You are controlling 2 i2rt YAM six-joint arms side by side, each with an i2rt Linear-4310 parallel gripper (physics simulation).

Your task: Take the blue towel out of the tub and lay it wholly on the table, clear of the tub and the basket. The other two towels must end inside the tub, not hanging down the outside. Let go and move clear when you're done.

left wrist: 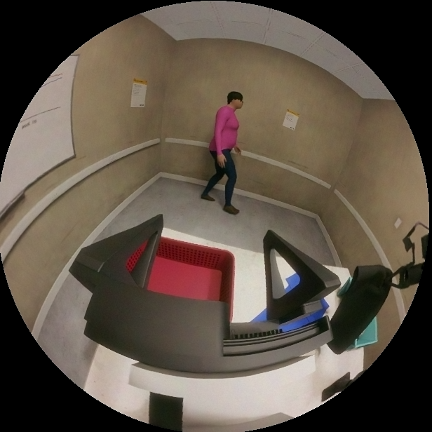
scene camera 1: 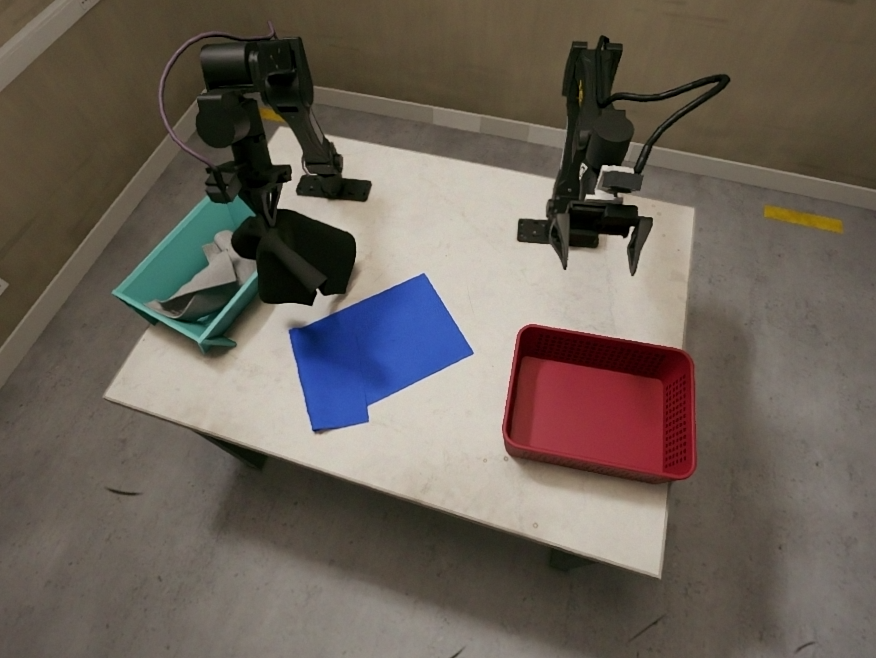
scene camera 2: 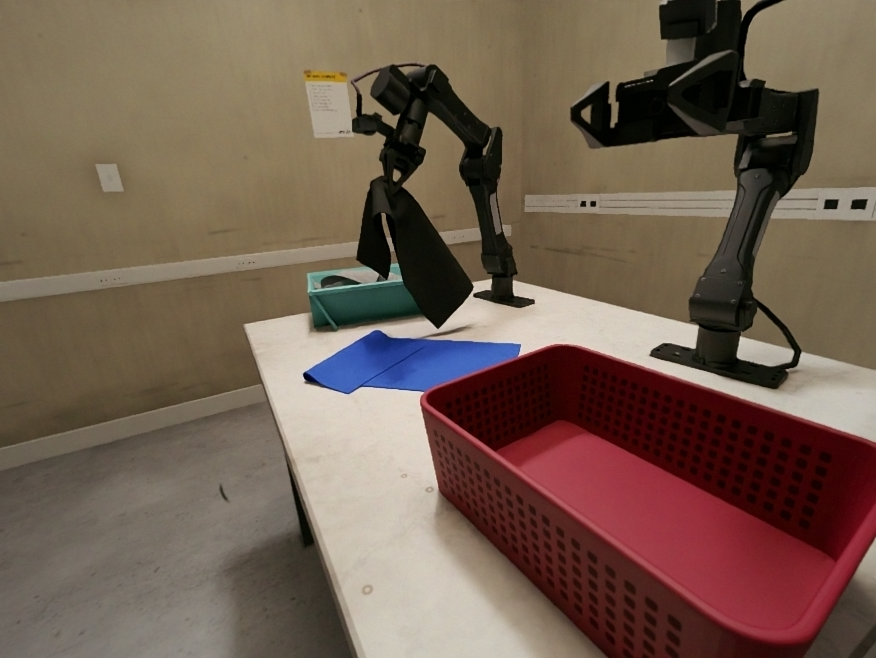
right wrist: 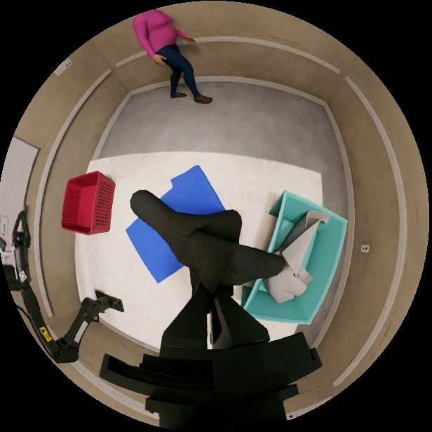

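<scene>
The blue towel lies flat on the table, one end folded over, clear of tub and basket. My right gripper is shut on the black towel, which hangs in the air between the teal tub and the blue towel. The grey towel lies crumpled inside the tub. My left gripper is open and empty above the table, behind the basket.
The red basket stands empty at the right of the white table in scene camera 1. A person in a pink top is on the floor beyond the table.
</scene>
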